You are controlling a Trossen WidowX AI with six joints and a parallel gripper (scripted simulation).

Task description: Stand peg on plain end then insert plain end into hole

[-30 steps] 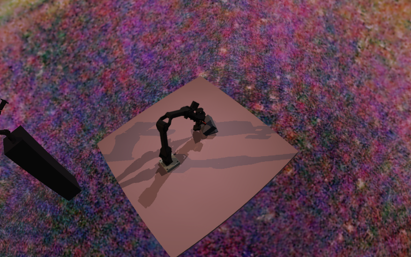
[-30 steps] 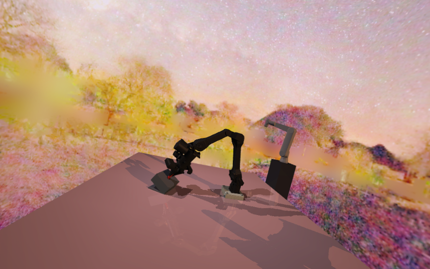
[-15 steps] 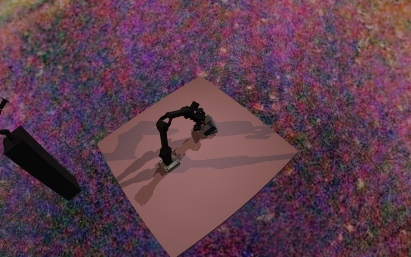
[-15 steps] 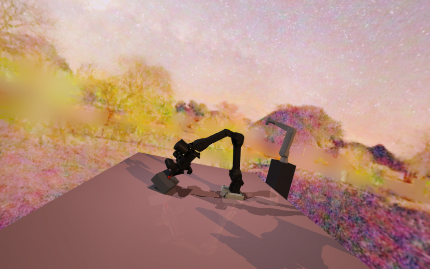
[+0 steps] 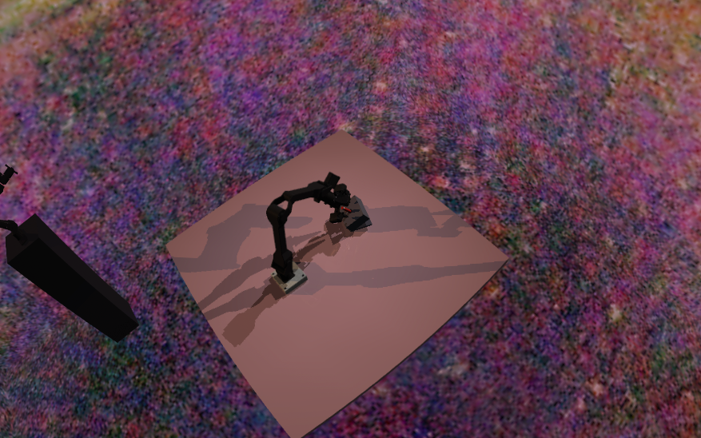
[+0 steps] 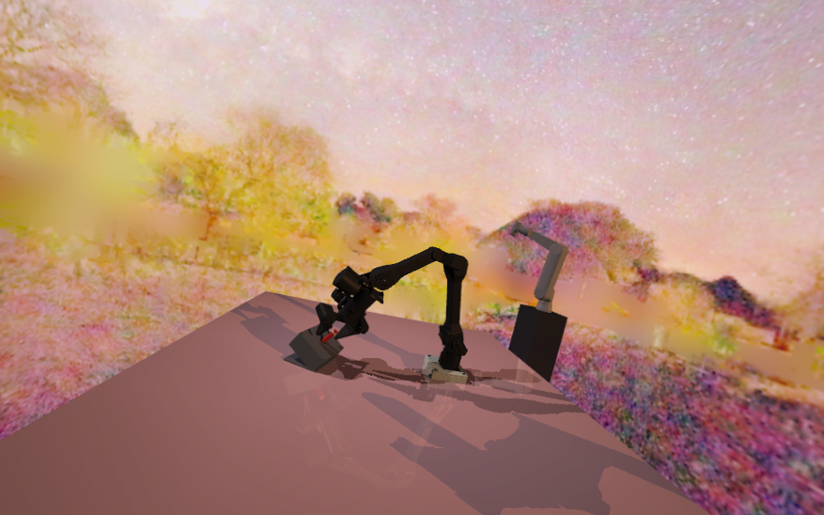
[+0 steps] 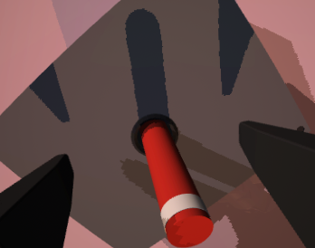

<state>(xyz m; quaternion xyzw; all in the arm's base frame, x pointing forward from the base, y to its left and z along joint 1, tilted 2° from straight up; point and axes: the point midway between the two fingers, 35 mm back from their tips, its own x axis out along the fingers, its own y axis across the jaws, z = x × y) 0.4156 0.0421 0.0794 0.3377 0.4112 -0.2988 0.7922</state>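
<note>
Now: the red peg 10 mm behind my gripper tip, 10 mm to the left of it and 10 mm above it. Also, from my gripper tip: dark sloped panel (20 mm ahead, 10 mm to the right, 40 mm below).
</note>
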